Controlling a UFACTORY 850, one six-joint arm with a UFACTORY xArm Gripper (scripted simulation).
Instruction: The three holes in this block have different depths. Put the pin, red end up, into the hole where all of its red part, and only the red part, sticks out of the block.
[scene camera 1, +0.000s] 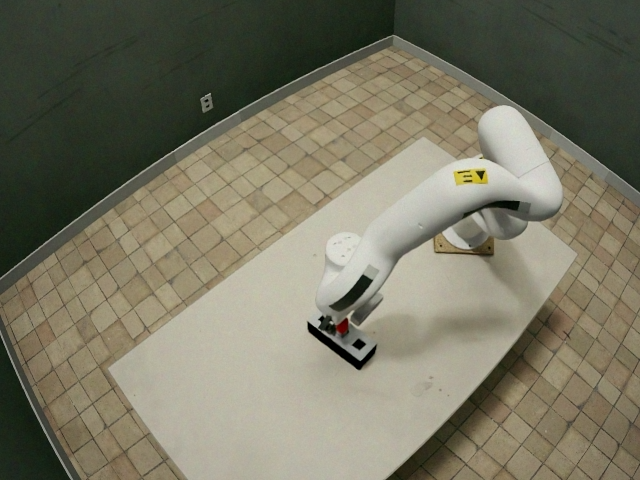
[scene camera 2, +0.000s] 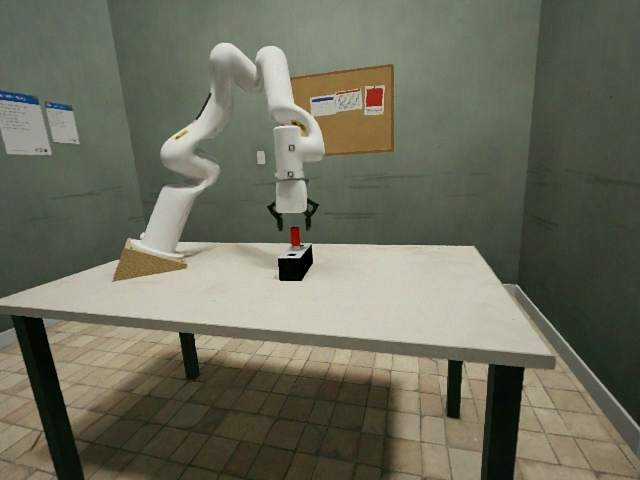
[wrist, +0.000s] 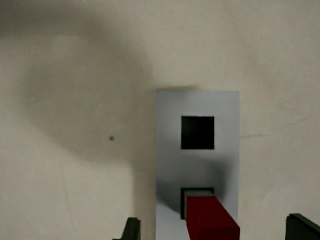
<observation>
I see my gripper (scene camera 2: 294, 230) and a black block (scene camera 1: 348, 347).
The black block shows as well in scene camera 2 (scene camera 2: 293, 265) and in the wrist view (wrist: 197, 132).
</observation>
